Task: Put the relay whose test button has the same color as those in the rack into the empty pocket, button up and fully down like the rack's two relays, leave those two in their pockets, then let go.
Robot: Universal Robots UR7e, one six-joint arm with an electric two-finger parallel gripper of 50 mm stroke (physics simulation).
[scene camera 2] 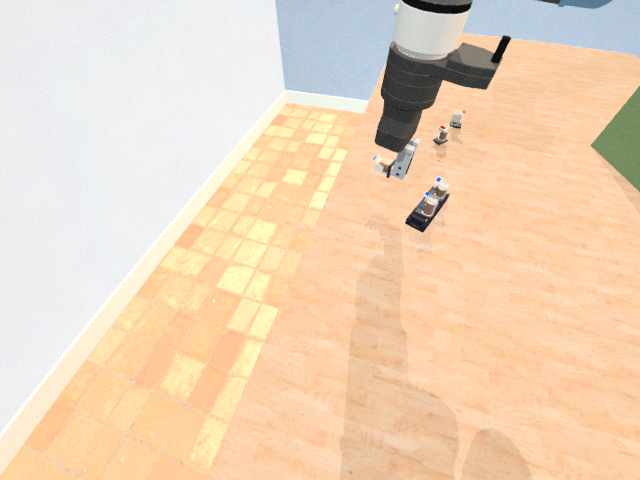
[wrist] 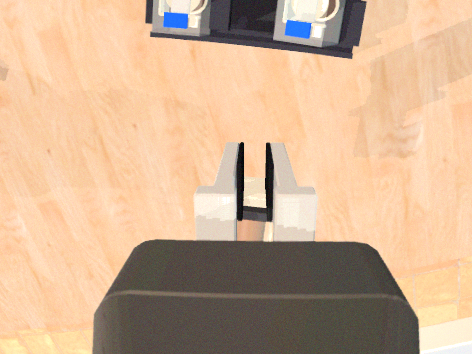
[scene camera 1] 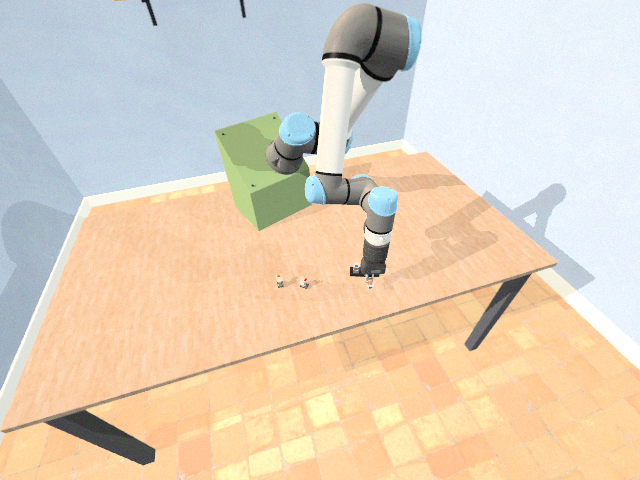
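Pixels of known places: gripper, fingertip midpoint: point(scene camera 2: 399, 174) point(wrist: 254, 166) point(scene camera 1: 368, 277); arm's base, link origin: point(scene camera 1: 283, 157).
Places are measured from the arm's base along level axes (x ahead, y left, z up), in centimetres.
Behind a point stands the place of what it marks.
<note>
My gripper point(scene camera 1: 369, 277) {y 20.0, x 54.1, z -19.0 cm} point(scene camera 2: 402, 170) {y 20.0, x 54.1, z -19.0 cm} point(wrist: 254, 166) {y 20.0, x 54.1, z -19.0 cm} is shut on a relay with a blue test button point(scene camera 1: 370, 283) {y 19.1, x 57.8, z -17.2 cm} point(scene camera 2: 383, 165) {y 20.4, x 56.9, z -17.7 cm} point(wrist: 255, 192) {y 19.9, x 54.9, z -18.1 cm}. It holds this relay above the table, tipped on its side, with the button end pointing away from the rack. The black rack point(scene camera 1: 353, 272) point(scene camera 2: 416, 223) {y 26.0, x 48.8, z -23.3 cm} point(wrist: 250, 43) {y 20.5, x 49.0, z -23.2 cm} stands on the table beside the gripper. Two blue-button relays sit upright in it, one point(scene camera 2: 440, 190) {y 19.0, x 46.5, z -21.0 cm} point(wrist: 181, 27) {y 17.9, x 47.7, z -19.8 cm} and another point(scene camera 2: 429, 207) {y 24.6, x 47.7, z -20.4 cm} point(wrist: 312, 40) {y 23.1, x 49.2, z -19.2 cm}. The empty pocket point(wrist: 252, 15) {y 20.8, x 47.6, z -24.3 cm} shows between them in the wrist view, cut off by the frame's top edge.
A relay with a red button point(scene camera 1: 303, 283) {y -1.9, x 49.5, z -21.3 cm} point(scene camera 2: 442, 135) {y -0.1, x 48.4, z -21.6 cm} and one with an orange button point(scene camera 1: 279, 283) {y -10.1, x 47.3, z -21.6 cm} point(scene camera 2: 456, 118) {y -8.8, x 46.3, z -21.6 cm} stand apart from the rack on the wooden table point(scene camera 1: 180, 289) {y -45.3, x 39.3, z -24.6 cm} point(scene camera 2: 491, 310) {y 36.9, x 35.6, z -24.6 cm}. The green block point(scene camera 1: 281, 206) {y -4.3, x 9.4, z -17.5 cm} under the arm's base is farther back. The table's front edge is near the gripper.
</note>
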